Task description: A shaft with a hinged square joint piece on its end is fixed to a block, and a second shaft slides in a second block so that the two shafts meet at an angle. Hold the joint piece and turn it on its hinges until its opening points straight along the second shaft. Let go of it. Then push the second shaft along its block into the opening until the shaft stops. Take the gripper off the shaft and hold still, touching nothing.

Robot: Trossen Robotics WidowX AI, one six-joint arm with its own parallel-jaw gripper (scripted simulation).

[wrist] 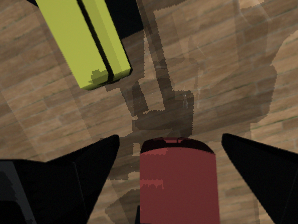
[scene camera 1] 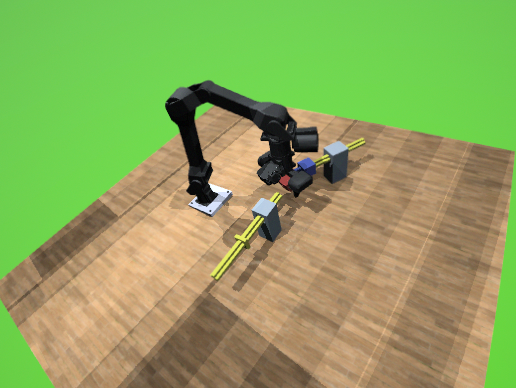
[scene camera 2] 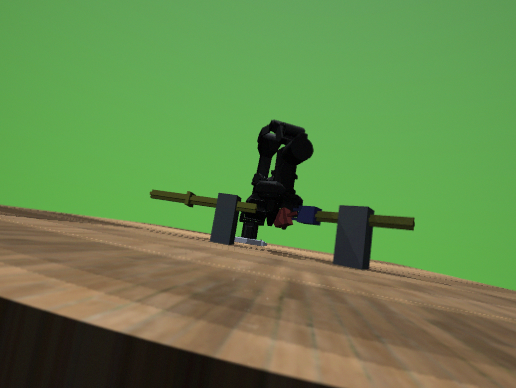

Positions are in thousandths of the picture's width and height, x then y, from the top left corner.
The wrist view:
gripper: 565,623
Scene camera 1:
gripper: 555,488
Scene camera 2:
gripper: 536,586
